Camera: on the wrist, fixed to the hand. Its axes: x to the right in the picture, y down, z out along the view.
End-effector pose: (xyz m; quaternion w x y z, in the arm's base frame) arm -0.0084 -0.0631 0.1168 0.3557 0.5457 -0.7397 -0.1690
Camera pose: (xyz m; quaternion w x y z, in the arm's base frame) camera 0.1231 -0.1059 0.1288 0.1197 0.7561 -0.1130 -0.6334
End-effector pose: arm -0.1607 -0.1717 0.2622 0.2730 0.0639 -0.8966 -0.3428
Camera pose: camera -0.1368 -0.3083 0.2685 0.2008 -0.5461 0.4961 0.6444
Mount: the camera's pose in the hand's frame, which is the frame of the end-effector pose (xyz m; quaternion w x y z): 0.0239 -0.0976 -0.0958 0.6458 -0.2458 -0.1695 -0.7027
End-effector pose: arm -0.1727 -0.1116 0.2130 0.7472 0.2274 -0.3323 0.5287
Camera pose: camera -0.0510 -0.0630 0.1670 0.8536 0.2863 -0.3114 -0.3039
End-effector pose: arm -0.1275 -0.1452 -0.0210 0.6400 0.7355 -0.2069 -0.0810
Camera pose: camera -0.0496 -0.0587 -0.0966 0.5021 0.4494 0.2947 -0.6776
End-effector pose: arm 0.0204 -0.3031 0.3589 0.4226 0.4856 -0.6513 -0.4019
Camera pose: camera 0.1350 -0.3572 0.3022 0.0005 -0.5992 0.0522 0.7989
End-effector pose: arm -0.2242 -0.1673 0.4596 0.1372 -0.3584 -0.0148 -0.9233
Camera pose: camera -0.3298 -0.0913 0.4113 0.6508 0.4113 0.0577 0.6356
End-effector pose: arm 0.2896 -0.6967 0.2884 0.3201 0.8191 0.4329 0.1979
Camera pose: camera 0.1882 -0.6019 0.2903 0.6205 0.1796 0.7523 -0.1296
